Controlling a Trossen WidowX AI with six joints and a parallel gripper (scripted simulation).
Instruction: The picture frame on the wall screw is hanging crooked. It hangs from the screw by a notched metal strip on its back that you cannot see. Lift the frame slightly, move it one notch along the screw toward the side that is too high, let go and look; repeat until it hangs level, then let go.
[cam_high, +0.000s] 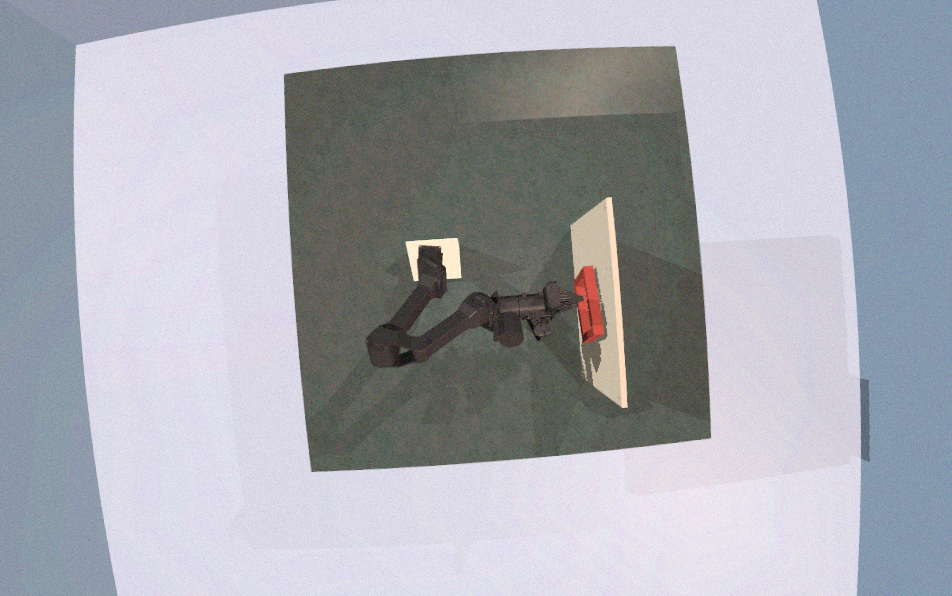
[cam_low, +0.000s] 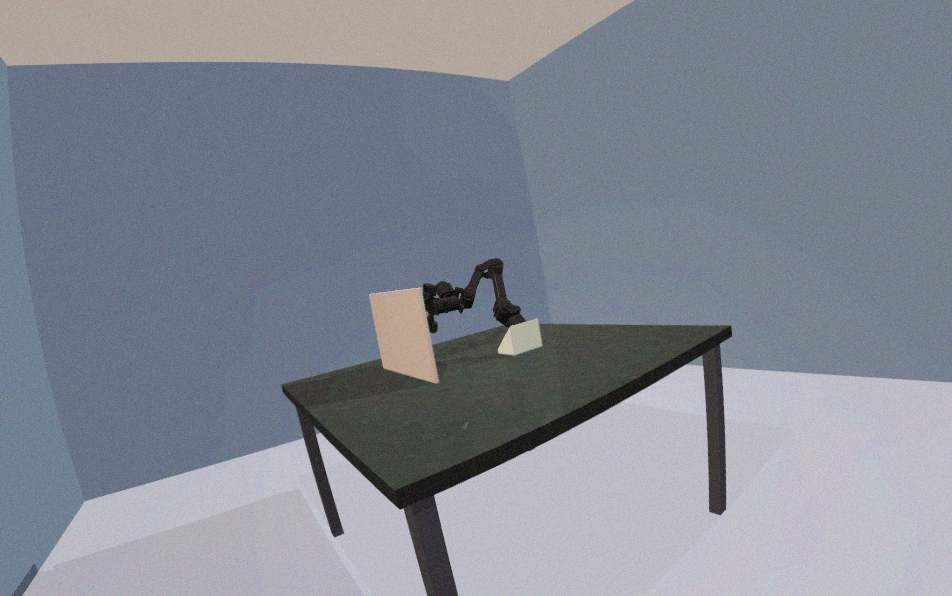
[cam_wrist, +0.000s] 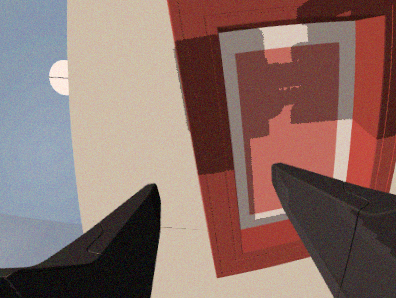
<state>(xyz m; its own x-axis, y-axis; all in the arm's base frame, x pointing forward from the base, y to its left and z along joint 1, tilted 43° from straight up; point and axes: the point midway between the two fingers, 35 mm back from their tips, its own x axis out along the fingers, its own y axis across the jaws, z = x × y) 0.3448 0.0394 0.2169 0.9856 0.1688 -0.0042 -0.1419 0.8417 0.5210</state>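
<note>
Right now my gripper tip is 40 mm short of the picture frame, 10 mm to the left of it and 50 mm above it. Round my gripper tip: beige wall panel 50 mm ahead, 70 mm below.
</note>
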